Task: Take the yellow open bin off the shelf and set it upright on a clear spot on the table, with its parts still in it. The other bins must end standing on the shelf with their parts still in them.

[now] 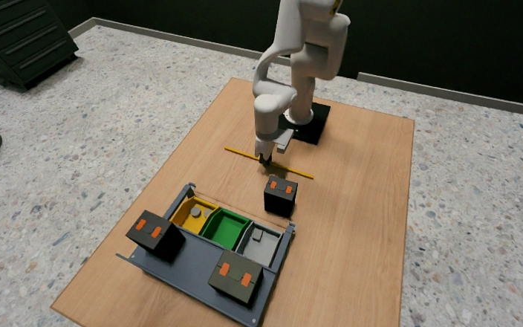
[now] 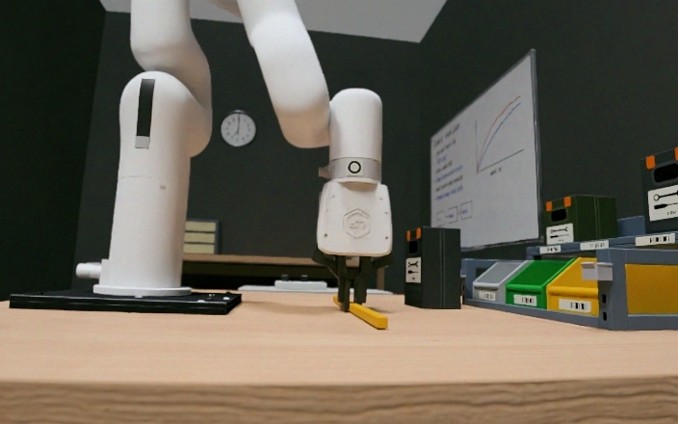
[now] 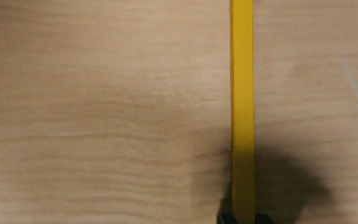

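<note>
My hand is 20 mm above the thin yellow strip. From my hand the other things lie so: dark box: 160 mm ahead, 100 mm to the left, 40 mm above; green bin: 340 mm ahead, 20 mm to the right, 20 mm above; grey bin: 340 mm ahead, 90 mm to the left, 20 mm above.
</note>
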